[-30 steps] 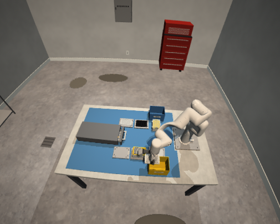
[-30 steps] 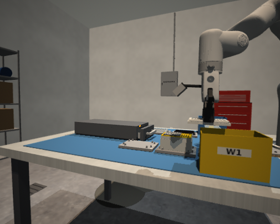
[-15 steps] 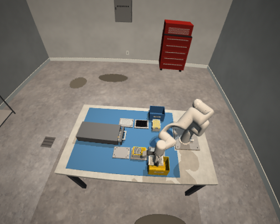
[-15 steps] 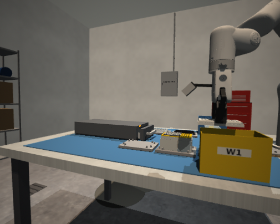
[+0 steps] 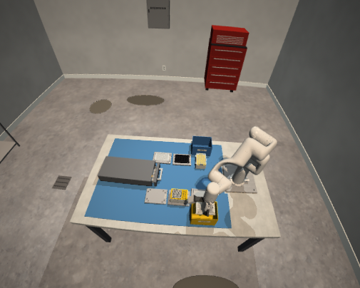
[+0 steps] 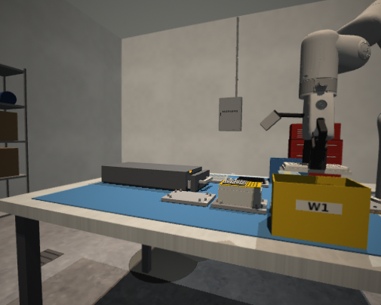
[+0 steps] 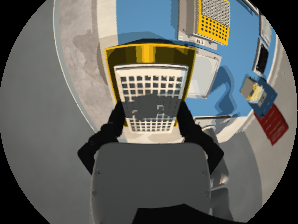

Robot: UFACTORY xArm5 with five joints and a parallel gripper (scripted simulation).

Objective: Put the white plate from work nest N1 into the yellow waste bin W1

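Right now my hand is 1 cm above the white plate. From my hand the other things lie so: yellow-topped tip box (18 cm ahead, 13 cm to the right, 10 cm below); then grey nest (36 cm ahead, 15 cm below, 12 cm to the right); then yellow bin W1 (12 cm below).
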